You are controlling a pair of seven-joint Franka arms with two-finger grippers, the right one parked.
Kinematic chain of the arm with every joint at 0, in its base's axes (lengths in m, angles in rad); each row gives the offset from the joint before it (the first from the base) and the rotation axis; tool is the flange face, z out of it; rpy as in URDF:
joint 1: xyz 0 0 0.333 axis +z
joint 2: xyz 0 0 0 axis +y
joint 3: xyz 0 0 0.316 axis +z
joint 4: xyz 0.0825 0 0 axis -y
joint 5: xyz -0.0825 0 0.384 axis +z
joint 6: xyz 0 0 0 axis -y
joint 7: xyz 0.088 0 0 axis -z
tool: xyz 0 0 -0.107 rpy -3.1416 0 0
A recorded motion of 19 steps. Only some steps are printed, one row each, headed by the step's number.
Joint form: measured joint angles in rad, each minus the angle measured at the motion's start. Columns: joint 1, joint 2, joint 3, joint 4, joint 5, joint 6, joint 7.
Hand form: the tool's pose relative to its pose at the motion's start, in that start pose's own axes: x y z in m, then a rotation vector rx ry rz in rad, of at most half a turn. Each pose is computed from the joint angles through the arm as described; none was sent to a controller.
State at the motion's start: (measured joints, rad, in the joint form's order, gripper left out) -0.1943 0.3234 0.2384 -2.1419 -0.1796 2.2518 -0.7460
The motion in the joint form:
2: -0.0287 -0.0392 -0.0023 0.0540 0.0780 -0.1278 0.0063
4: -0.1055 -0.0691 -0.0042 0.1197 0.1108 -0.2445 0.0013
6: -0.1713 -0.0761 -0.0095 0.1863 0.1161 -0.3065 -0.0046
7: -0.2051 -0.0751 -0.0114 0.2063 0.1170 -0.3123 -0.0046
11: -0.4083 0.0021 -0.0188 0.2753 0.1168 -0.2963 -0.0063
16: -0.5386 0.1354 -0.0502 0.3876 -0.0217 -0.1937 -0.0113
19: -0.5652 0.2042 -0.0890 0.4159 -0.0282 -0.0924 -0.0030
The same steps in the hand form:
2: -0.0162 0.0125 -0.0326 0.0648 0.0078 0.0915
4: -0.0541 0.0413 -0.0652 0.1074 0.0150 0.1855
6: -0.0883 0.0703 -0.0904 0.1117 0.0323 0.2561
7: -0.1056 0.0837 -0.0963 0.1078 0.0455 0.2931
11: -0.2116 0.1504 -0.0698 0.1431 0.0920 0.4988
16: -0.3061 0.2137 -0.0314 0.0387 0.0589 0.6006
19: -0.3392 0.2354 -0.0010 -0.0068 0.0835 0.6664

